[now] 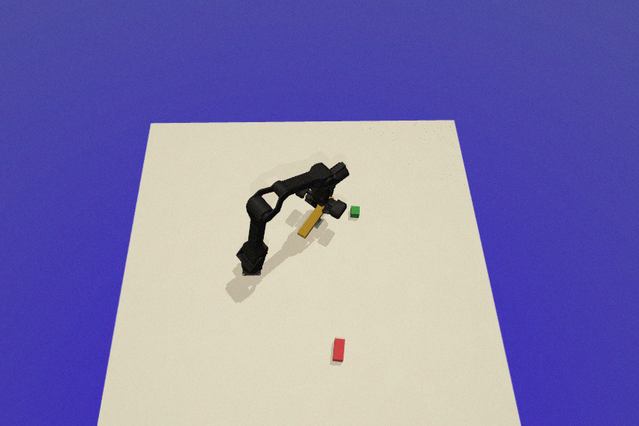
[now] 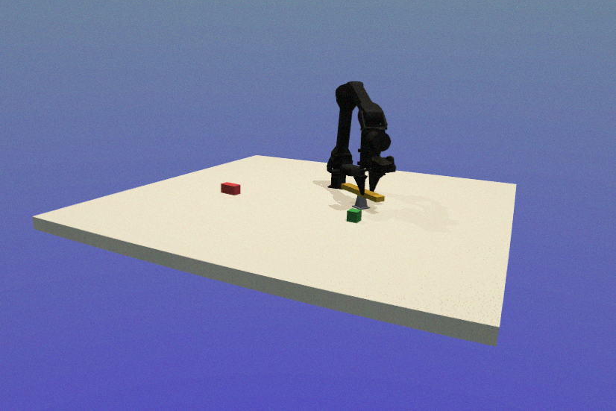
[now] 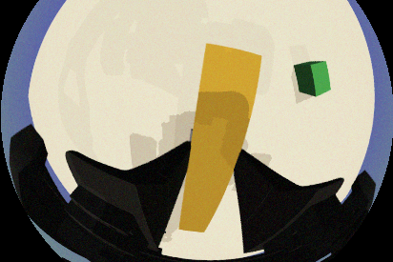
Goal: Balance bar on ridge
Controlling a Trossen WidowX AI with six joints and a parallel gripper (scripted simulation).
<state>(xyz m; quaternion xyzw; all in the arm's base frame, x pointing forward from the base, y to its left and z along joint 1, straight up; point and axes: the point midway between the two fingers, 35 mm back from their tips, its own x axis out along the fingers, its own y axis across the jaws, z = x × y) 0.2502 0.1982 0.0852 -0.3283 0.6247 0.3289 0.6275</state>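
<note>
Right now the yellow bar is 20 mm behind my gripper tip and 20 mm to the right of it. The rest, counted from my gripper tip: red block (40 mm ahead, 500 mm to the right, 30 mm below); green cube (130 mm ahead, 10 mm to the left, 30 mm below).
</note>
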